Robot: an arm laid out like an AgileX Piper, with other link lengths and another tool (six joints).
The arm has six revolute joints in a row. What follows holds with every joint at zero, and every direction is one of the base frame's.
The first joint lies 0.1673 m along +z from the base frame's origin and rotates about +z.
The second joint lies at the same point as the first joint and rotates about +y.
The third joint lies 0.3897 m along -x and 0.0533 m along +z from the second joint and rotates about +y.
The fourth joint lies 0.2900 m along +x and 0.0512 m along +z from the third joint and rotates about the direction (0.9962, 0, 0.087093).
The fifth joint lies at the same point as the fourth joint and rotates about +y.
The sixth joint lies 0.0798 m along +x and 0.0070 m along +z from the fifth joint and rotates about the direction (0.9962, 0, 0.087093).
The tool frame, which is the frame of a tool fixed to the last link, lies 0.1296 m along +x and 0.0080 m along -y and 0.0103 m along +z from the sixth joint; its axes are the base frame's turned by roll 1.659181, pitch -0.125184 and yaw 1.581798 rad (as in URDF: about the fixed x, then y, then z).
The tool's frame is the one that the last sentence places.
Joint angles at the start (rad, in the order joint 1, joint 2, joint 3, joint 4, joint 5, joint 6):
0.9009, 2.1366, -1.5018, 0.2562, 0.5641, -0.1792
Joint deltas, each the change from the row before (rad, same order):
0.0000, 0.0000, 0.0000, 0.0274, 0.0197, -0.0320
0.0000, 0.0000, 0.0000, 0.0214, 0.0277, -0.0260
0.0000, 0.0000, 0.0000, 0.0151, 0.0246, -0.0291
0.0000, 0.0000, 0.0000, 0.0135, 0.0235, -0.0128
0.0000, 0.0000, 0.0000, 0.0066, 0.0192, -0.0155
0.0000, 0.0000, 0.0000, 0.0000, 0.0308, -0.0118
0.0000, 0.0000, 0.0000, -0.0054, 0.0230, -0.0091
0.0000, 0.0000, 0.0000, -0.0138, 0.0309, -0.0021
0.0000, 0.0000, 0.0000, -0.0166, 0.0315, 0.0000
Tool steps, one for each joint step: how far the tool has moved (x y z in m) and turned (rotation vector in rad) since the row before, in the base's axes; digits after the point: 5 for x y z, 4 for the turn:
-0.00502, 0.00002, -0.00106, -0.0039, 0.0182, 0.0185
-0.00592, -0.00131, -0.00168, -0.0104, 0.0228, 0.0189
-0.00500, -0.00139, -0.00138, -0.0111, 0.0153, 0.0247
-0.00485, -0.00145, -0.00124, -0.0090, 0.0205, 0.0110
-0.00360, -0.00155, -0.00103, -0.0097, 0.0119, 0.0161
-0.00495, -0.00357, -0.00186, -0.0200, 0.0175, 0.0196
-0.00320, -0.00325, -0.00145, -0.0176, 0.0095, 0.0177
-0.00368, -0.00520, -0.00204, -0.0270, 0.0122, 0.0176
-0.00340, -0.00574, -0.00198, -0.0292, 0.0115, 0.0169

